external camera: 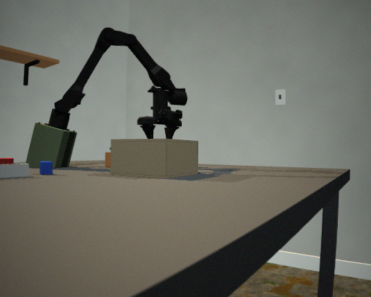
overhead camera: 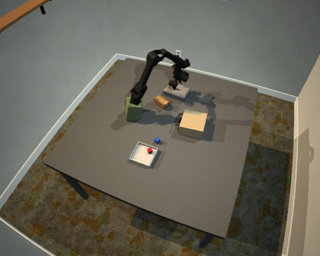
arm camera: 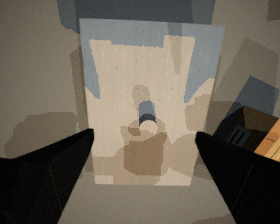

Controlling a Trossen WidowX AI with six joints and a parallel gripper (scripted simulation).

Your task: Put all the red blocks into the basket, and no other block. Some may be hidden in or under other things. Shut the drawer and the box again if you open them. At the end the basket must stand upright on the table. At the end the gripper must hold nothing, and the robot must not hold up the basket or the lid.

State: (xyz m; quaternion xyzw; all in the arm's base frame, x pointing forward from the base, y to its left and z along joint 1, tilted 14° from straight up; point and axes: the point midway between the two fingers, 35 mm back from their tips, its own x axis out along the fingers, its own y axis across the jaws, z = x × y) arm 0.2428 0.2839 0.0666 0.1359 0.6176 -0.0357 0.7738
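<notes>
The grey lid is 7 cm below my hand. From my hand the other things lie so: white basket (63 cm to the right, 11 cm below, 8 cm behind); orange box (15 cm to the right, 9 cm behind, 8 cm below); tan drawer cabinet (32 cm to the right, 20 cm ahead, 8 cm below).
</notes>
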